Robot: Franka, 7 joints.
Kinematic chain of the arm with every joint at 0, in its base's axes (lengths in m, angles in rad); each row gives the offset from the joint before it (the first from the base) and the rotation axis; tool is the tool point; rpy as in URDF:
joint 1: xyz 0 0 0.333 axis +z
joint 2: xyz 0 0 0 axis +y
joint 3: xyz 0 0 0.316 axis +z
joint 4: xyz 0.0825 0 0 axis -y
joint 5: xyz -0.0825 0 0.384 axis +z
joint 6: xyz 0 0 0 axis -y
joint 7: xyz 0.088 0 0 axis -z
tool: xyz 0 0 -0.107 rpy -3.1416 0 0
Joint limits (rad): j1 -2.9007..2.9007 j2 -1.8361..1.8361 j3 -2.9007..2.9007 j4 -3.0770..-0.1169 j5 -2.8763..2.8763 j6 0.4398..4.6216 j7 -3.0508..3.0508
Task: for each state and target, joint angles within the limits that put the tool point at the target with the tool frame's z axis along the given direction. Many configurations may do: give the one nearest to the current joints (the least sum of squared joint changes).
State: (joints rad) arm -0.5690 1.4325 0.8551 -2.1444 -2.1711 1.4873 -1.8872
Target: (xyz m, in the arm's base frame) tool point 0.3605 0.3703 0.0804 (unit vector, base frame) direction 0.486 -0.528 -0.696
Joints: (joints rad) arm -0.2433 1.3740 1.2059 -2.1030 -1.9425 1.2646 -1.8872
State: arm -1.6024 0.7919 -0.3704 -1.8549 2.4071 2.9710 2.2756
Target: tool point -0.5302 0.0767 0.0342 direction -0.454 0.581 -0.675
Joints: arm -2.2954 1.3984 -0.7869 -1.7713 2.2919 3.2180 2.2756
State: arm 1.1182 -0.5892 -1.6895 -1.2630 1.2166 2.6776 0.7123
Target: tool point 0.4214 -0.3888 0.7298 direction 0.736 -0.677 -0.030
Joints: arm 1.0642 0.0347 -1.6679 -1.6705 1.1575 3.2931 0.7123
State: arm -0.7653 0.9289 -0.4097 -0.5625 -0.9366 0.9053 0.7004
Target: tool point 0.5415 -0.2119 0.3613 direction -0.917 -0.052 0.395
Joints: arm 0.1165 0.8960 -0.4790 -1.2947 -0.9963 0.4398 0.7004
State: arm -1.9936 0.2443 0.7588 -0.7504 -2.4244 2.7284 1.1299
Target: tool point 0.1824 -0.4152 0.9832 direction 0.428 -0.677 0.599
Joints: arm -2.0749 0.2164 0.9427 -0.7765 -1.7633 3.3586 1.1299
